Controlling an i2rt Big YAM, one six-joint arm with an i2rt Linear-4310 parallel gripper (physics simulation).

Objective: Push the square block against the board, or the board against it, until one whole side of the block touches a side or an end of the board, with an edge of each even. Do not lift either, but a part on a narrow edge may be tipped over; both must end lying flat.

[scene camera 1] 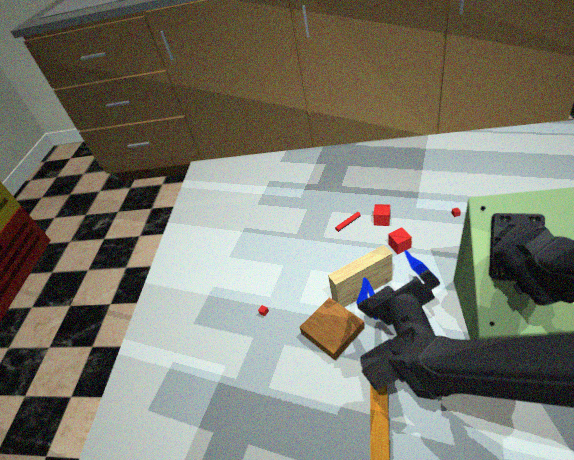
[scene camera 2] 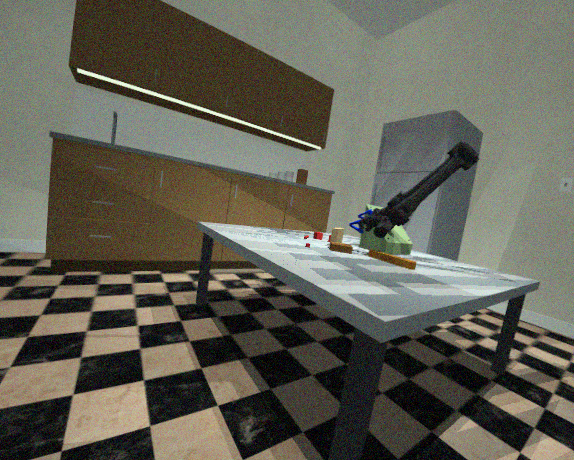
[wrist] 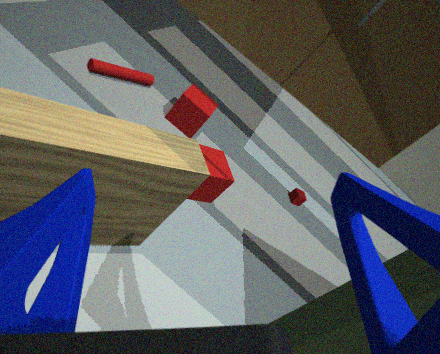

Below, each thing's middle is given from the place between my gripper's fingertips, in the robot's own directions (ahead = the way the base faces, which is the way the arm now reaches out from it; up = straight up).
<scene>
The square block [scene camera 1: 332, 328] lies 140 mm below my hand, 120 mm ahead of it and 60 mm to the left of it. Round my hand: red stick [wrist: 96, 66] 270 mm to the right, 140 mm below, 90 mm ahead.
</scene>
